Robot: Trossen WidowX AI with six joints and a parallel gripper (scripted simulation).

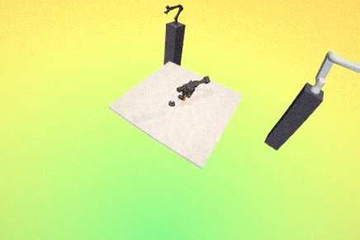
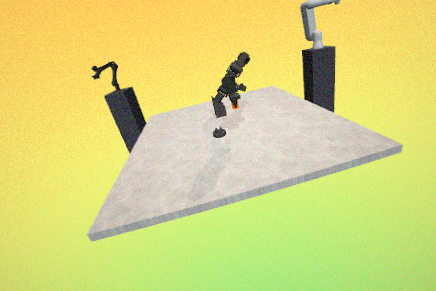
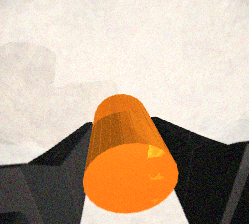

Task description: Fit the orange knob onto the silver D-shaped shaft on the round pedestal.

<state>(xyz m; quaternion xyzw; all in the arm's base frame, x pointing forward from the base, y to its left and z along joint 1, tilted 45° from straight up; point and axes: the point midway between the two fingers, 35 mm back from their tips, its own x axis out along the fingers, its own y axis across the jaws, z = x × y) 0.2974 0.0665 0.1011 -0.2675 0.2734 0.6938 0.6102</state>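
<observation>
The silver shaft is 130 mm to the right of my gripper tip, 120 mm below it and 50 mm ahead of it. The rest, counted from my gripper tip: orange knob (30 mm above).
</observation>
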